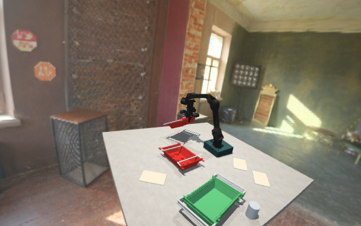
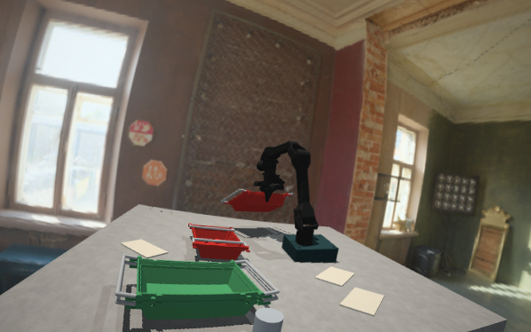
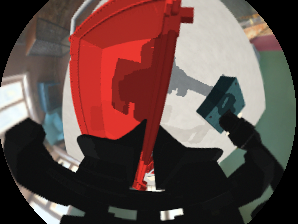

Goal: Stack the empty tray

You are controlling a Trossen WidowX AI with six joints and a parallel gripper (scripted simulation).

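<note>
Right now the red tray is 60 mm to the right of my gripper tip, 50 mm ahead of it and 10 mm below it.
</note>
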